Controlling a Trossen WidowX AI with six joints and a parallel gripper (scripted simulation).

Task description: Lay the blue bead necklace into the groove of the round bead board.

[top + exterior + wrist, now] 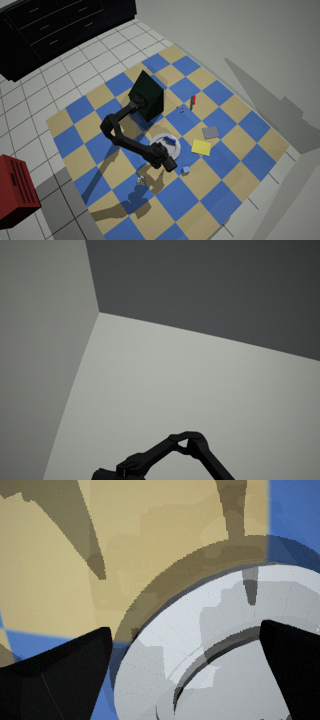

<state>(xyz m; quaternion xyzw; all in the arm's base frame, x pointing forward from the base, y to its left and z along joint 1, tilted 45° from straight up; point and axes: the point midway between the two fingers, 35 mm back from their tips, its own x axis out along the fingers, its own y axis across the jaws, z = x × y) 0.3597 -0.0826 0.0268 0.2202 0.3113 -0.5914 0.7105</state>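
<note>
The round white bead board lies 60 mm to the left of my gripper tip, 60 mm behind it and 10 mm below it. Also, from my gripper tip: small blue cube 130 mm ahead, 90 mm to the left, 10 mm below; then grey square 380 mm to the left, 20 mm below, 10 mm ahead; then yellow pad 260 mm to the left, 60 mm ahead, 20 mm below.
</note>
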